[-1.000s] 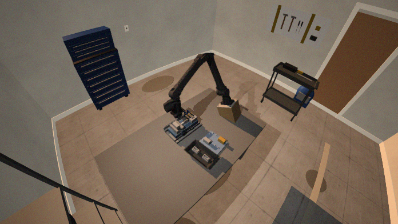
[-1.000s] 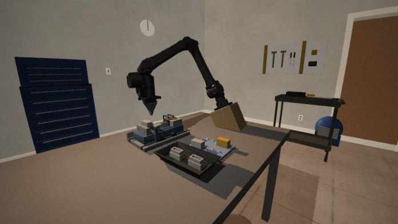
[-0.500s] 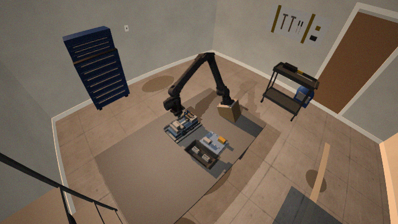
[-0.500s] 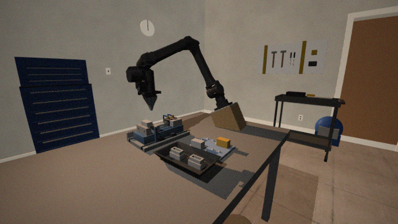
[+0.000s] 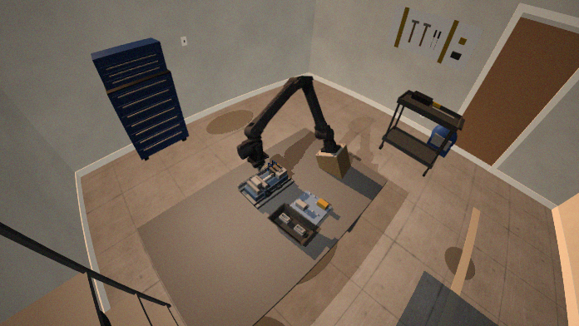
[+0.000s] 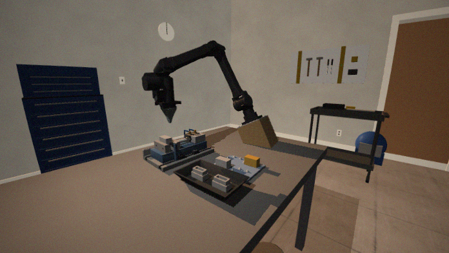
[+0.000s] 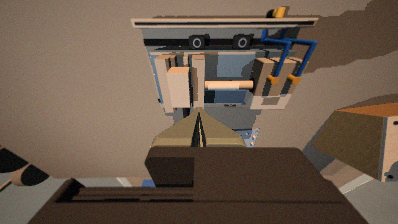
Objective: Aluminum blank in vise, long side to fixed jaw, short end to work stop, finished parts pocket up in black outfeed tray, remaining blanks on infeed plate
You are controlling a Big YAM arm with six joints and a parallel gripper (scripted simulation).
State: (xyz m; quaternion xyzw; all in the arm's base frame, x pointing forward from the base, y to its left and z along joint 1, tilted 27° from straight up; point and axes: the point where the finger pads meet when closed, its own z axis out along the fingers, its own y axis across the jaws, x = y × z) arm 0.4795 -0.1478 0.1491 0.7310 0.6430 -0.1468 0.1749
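Now: the vise 40 mm behind my hand, 10 mm to the left of it and 150 mm below it. Round my hand: yellow brass blank: 140 mm behind, 360 mm to the left, 160 mm below.
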